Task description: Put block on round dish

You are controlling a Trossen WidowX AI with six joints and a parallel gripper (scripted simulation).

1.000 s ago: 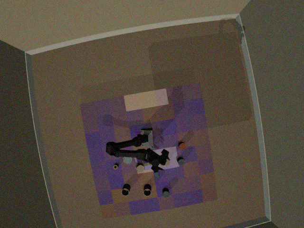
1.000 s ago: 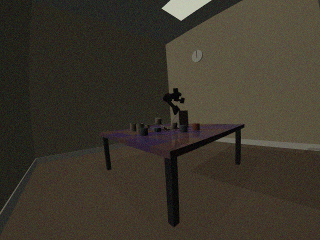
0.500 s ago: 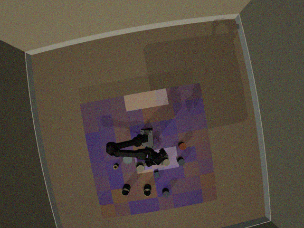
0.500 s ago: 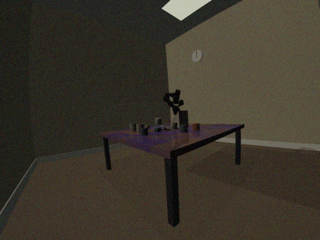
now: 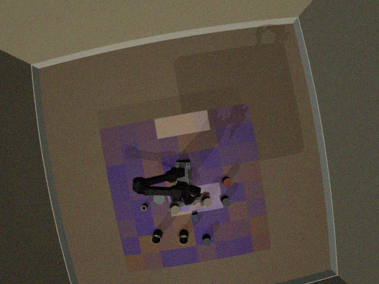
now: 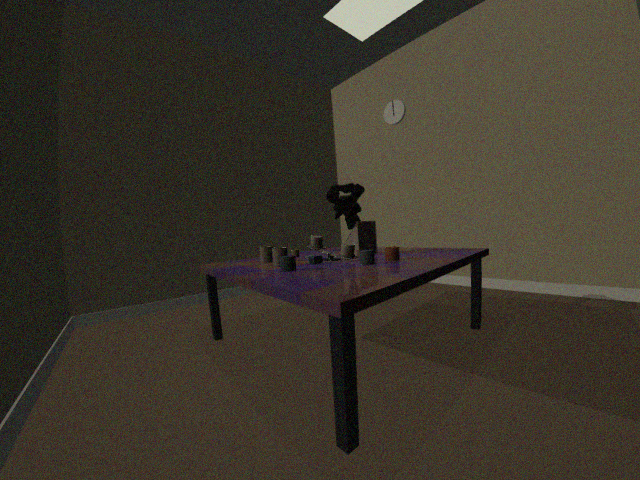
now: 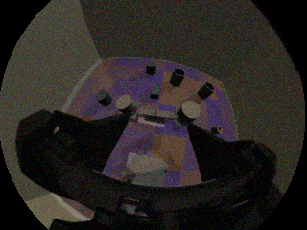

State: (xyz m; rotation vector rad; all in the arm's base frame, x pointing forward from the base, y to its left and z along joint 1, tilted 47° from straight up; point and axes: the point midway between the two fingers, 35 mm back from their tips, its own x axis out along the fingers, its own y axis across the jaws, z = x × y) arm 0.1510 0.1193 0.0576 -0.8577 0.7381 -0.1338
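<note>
Right now the beige cup is 170 mm below my gripper tip, 160 mm to the left of it and 70 mm ahead of it. Also, from my gripper tip: round pale dish (250 mm to the right, 230 mm below, 70 mm ahead); then balance (190 mm below, 100 mm ahead, 10 mm to the left); then grey block (190 mm below, 140 mm to the left, 80 mm ahead).
</note>
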